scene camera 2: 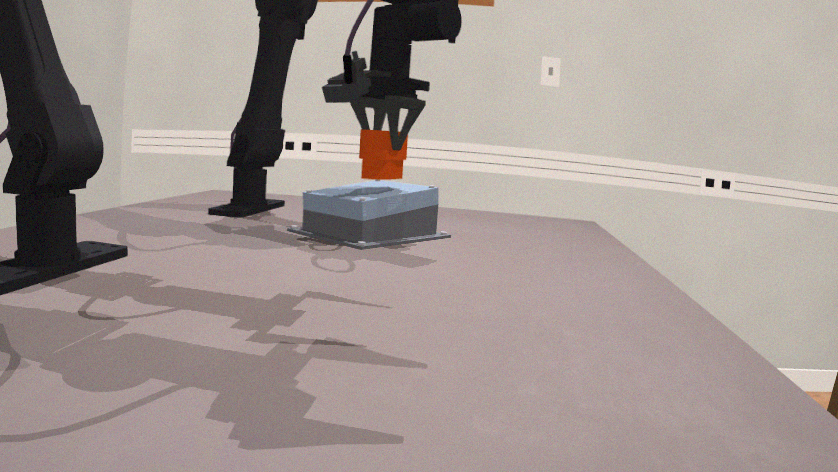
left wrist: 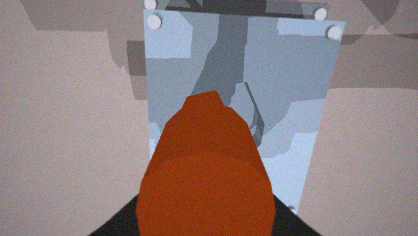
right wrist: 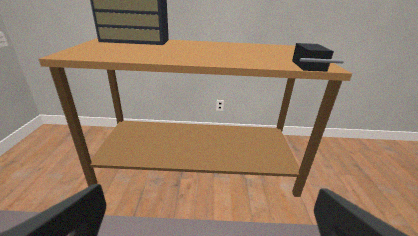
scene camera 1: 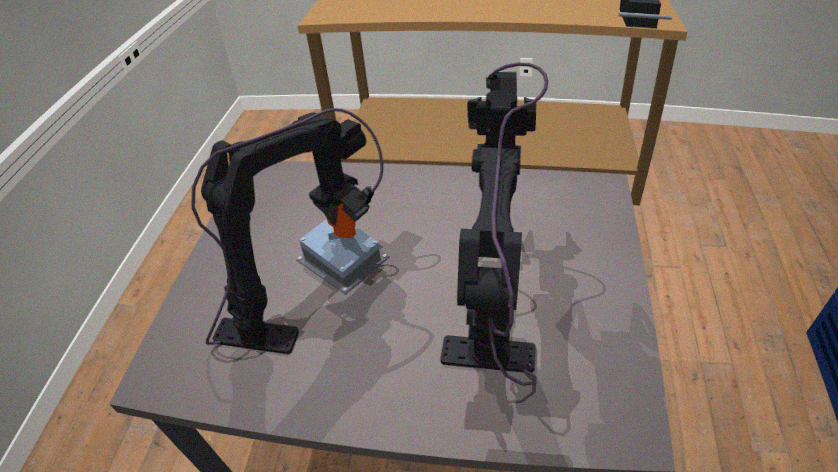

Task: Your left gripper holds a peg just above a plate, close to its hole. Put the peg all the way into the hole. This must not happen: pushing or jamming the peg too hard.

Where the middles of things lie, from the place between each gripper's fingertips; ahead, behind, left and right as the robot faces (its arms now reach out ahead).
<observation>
The plate (scene camera 2: 400, 197) is 20 mm behind my left hand, 10 mm to the left of it and 80 mm below it. The rest, counted from my left hand: orange peg (scene camera 2: 379, 161): 20 mm below.
Right now the orange peg is 38 cm to the left of my right hand, 27 cm below it and 11 cm behind it. The rest, counted from my right hand: plate (39 cm to the left, 34 cm below, 13 cm behind).
</observation>
